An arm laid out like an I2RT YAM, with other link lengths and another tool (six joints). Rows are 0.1 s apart.
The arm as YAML. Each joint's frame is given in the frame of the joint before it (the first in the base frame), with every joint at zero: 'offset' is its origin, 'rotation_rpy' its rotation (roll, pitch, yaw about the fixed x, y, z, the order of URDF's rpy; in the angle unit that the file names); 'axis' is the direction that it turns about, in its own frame. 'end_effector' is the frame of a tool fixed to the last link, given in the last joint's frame.
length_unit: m
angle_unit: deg
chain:
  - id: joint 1
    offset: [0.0, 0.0, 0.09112]
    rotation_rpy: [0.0, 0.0, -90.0]
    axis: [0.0, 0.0, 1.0]
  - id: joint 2
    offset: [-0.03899, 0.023, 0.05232]
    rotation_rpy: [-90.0, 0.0, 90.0]
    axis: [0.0, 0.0, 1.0]
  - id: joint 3
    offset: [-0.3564, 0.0, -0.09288]
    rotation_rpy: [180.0, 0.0, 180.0]
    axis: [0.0, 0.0, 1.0]
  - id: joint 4
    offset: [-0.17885, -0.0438, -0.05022]
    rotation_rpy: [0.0, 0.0, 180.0]
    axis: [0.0, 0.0, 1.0]
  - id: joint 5
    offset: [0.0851, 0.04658, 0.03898]
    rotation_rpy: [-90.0, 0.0, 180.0]
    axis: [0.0, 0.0, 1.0]
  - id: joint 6
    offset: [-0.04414, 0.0, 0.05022]
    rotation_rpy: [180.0, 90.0, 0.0]
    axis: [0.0, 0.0, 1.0]
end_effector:
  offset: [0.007, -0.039, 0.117]
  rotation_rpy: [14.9, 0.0, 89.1]
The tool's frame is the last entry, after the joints.
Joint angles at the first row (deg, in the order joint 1, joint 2, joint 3, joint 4, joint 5, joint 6):
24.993 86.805 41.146 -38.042 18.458 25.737
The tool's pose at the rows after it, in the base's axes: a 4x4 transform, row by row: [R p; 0 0 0 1], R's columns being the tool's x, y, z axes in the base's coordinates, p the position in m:
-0.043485, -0.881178, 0.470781, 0.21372; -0.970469, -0.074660, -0.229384, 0.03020; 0.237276, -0.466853, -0.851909, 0.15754; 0, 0, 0, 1
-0.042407, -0.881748, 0.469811, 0.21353; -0.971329, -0.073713, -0.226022, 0.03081; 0.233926, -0.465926, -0.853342, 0.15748; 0, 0, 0, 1
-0.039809, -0.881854, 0.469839, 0.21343; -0.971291, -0.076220, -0.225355, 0.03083; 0.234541, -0.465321, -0.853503, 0.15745; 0, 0, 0, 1
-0.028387, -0.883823, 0.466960, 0.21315; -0.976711, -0.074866, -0.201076, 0.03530; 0.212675, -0.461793, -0.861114, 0.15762; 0, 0, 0, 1
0.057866, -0.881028, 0.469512, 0.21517; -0.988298, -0.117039, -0.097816, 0.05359; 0.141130, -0.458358, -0.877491, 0.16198; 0, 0, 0, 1
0.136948, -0.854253, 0.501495, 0.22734; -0.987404, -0.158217, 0.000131, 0.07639; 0.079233, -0.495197, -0.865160, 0.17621; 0, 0, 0, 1
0.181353, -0.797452, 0.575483, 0.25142; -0.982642, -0.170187, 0.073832, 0.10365; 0.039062, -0.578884, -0.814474, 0.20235; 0, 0, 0, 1
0.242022, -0.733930, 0.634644, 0.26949; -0.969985, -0.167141, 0.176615, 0.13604; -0.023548, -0.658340, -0.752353, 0.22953; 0, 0, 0, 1
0.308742, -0.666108, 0.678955, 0.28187; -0.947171, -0.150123, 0.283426, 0.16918; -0.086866, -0.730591, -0.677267, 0.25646; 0, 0, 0, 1
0.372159, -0.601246, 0.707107, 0.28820; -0.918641, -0.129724, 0.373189, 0.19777; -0.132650, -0.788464, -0.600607, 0.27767; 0, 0, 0, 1
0.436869, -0.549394, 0.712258, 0.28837; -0.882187, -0.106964, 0.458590, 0.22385; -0.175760, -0.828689, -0.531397, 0.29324; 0, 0, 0, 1
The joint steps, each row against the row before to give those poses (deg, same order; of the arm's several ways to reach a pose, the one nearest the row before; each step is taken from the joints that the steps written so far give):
0.000 0.001 -0.001 0.067 -0.109 0.021
0.001 -0.001 0.000 0.021 -0.219 -0.021
0.000 0.000 0.000 0.000 0.000 -0.153
0.021 -0.001 0.131 0.240 -1.377 -0.438
0.217 0.001 1.357 0.851 -4.655 -4.220
1.249 0.000 3.649 0.198 -3.213 -3.035
2.600 -0.001 5.901 0.174 -0.459 -0.175
2.711 0.000 4.701 1.944 -1.814 -0.219
2.819 0.001 3.408 3.369 -1.924 0.043
2.688 0.000 1.422 4.589 -1.245 0.022
2.492 0.110 -0.001 5.159 -1.683 0.022

